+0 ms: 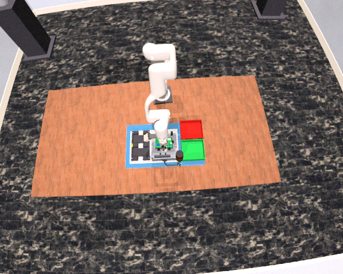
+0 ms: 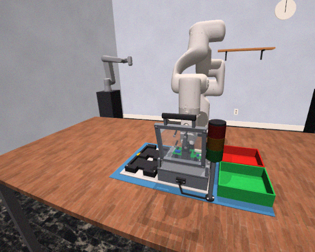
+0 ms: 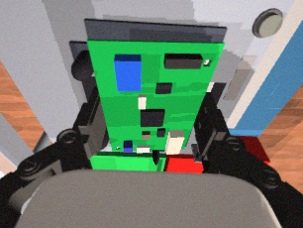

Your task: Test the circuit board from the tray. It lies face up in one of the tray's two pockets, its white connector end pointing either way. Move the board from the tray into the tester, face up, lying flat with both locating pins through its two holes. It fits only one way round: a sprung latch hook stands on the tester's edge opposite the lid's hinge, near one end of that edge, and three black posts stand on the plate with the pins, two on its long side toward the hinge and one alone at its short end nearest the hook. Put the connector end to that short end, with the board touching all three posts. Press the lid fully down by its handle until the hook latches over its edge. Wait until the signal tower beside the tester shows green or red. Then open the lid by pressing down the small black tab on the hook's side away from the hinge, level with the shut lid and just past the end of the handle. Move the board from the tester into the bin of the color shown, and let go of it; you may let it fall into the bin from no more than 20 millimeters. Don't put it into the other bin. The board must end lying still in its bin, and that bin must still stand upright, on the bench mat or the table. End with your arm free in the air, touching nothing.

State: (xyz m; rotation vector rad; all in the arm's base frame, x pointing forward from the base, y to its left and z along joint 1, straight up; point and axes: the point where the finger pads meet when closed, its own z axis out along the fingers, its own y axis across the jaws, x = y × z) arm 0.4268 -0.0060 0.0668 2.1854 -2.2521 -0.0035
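The green circuit board lies right at my hand. Also, from my hand: small black tab (60 mm to the left, 60 mm behind, 10 mm above); then clear lid (120 mm ahead, 100 mm above); then tester plate (10 mm to the left, 10 mm below, 10 mm ahead).
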